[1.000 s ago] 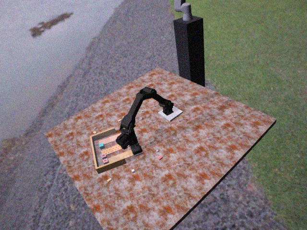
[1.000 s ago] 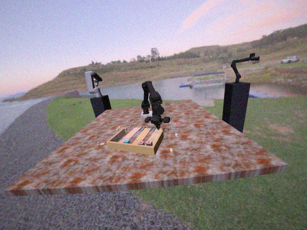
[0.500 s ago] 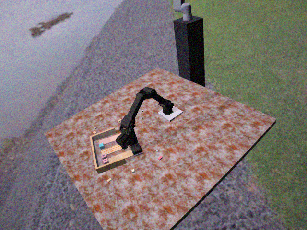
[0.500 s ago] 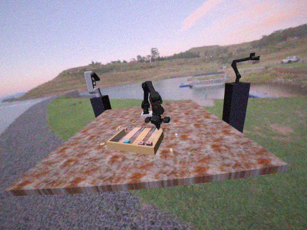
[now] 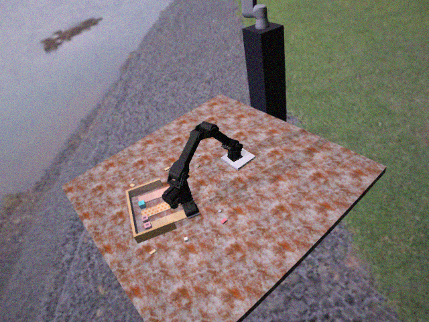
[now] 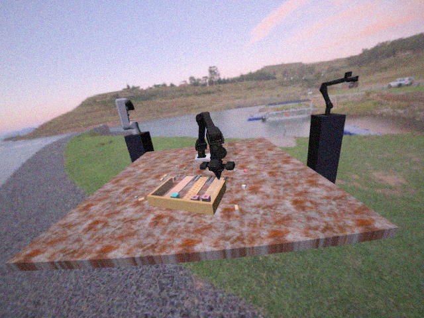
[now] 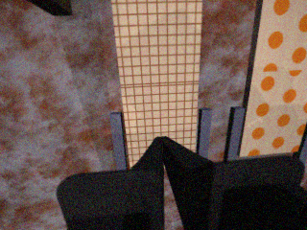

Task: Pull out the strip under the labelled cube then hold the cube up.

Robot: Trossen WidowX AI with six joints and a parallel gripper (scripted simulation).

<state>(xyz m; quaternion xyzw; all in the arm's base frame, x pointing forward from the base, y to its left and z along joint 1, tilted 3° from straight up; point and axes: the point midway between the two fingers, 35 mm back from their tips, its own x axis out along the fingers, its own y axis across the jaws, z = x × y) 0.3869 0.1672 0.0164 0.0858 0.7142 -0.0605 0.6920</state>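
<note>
The tan gridded strip lies 100 mm ahead of my gripper tip and 20 mm to the right of it. Also, from my gripper tip: pink piece 160 mm to the left, 90 mm behind; white block 130 mm to the left, 100 mm ahead.
</note>
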